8 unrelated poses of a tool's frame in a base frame.
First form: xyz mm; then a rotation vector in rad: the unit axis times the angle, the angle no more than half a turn.
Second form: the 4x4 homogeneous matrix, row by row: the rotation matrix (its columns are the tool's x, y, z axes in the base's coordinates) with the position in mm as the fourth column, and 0 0 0 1 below. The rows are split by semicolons. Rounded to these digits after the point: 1 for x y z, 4 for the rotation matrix.
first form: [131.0, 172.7, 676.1, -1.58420, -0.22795, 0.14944]
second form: 0.9702, 0.0520, -0.2367, 131.0; 0.2378, -0.0158, 0.9712, 172.7; 0.0467, -0.9985, -0.0277, 676.1; 0, 0, 0, 1
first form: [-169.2, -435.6, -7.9, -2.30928, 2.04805, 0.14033]
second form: 0.1178, -0.9925, -0.0335, -169.2; -0.9878, -0.1205, 0.0988, -435.6; -0.1021, 0.0215, -0.9945, -7.9; 0, 0, 0, 1
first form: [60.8, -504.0, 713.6, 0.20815, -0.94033, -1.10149]
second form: 0.1255, 0.6669, -0.7345, 60.8; -0.8301, 0.4761, 0.2904, -504.0; 0.5434, 0.5733, 0.6133, 713.6; 0, 0, 0, 1
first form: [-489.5, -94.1, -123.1, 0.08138, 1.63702, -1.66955]
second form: -0.6932, 0.5541, 0.4608, -489.5; -0.4716, 0.1347, -0.8715, -94.1; -0.5450, -0.8215, 0.1680, -123.1; 0, 0, 0, 1
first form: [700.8, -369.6, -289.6, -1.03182, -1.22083, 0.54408]
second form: 0.2998, 0.1737, -0.9380, 700.8; 0.8137, 0.4667, 0.3465, -369.6; 0.4980, -0.8672, -0.0014, -289.6; 0, 0, 0, 1
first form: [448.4, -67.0, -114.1, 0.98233, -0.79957, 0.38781]
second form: 0.6596, -0.6225, -0.4212, 448.4; -0.0546, 0.5192, -0.8529, -67.0; 0.7496, 0.5856, 0.3085, -114.1; 0, 0, 0, 1
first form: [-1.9, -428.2, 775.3, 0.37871, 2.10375, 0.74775]
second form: -0.5936, 0.0008, 0.8048, -1.9; 0.5086, 0.7754, 0.3743, -428.2; -0.6237, 0.6315, -0.4607, 775.3; 0, 0, 0, 1
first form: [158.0, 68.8, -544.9, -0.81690, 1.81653, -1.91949]
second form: -0.7620, -0.1199, 0.6364, 158.0; -0.6288, -0.0979, -0.7714, 68.8; 0.1548, -0.9879, -0.0008, -544.9; 0, 0, 0, 1
